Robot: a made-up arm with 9 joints. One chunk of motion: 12 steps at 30 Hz.
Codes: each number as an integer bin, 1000 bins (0 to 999) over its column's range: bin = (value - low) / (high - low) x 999, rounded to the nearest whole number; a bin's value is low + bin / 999 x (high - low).
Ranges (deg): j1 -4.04..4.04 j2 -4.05..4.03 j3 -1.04..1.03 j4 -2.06..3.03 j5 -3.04..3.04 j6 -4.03..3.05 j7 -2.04..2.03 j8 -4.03..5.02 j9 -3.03..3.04
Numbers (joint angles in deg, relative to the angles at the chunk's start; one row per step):
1: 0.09 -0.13 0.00 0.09 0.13 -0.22 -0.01 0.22 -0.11
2: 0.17 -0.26 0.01 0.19 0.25 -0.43 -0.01 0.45 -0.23
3: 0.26 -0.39 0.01 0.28 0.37 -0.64 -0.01 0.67 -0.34
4: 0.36 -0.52 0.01 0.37 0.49 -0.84 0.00 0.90 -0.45
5: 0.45 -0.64 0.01 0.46 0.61 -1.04 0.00 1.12 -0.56
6: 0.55 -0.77 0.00 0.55 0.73 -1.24 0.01 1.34 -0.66
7: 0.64 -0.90 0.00 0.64 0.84 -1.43 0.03 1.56 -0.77
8: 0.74 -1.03 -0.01 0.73 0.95 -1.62 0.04 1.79 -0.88
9: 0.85 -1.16 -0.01 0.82 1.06 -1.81 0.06 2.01 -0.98
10: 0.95 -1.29 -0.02 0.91 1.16 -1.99 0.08 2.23 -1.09
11: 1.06 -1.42 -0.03 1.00 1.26 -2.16 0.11 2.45 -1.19
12: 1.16 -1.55 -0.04 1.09 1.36 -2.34 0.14 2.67 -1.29
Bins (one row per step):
1: 511 485 502 422 521 538 498 469 481
2: 521 469 507 442 541 508 498 495 461
3: 532 453 507 459 560 478 498 519 443
4: 544 436 507 477 580 450 501 544 425
5: 555 422 507 495 600 422 501 568 407
6: 568 406 502 512 619 394 503 593 390
7: 579 389 502 530 638 367 508 617 372
8: 591 373 497 548 656 340 511 642 354
9: 605 357 497 565 674 313 515 667 337
10: 617 341 492 583 690 288 520 691 319
11: 631 325 487 601 707 264 528 715 303
12: 643 309 483 618 723 238 535 740 286

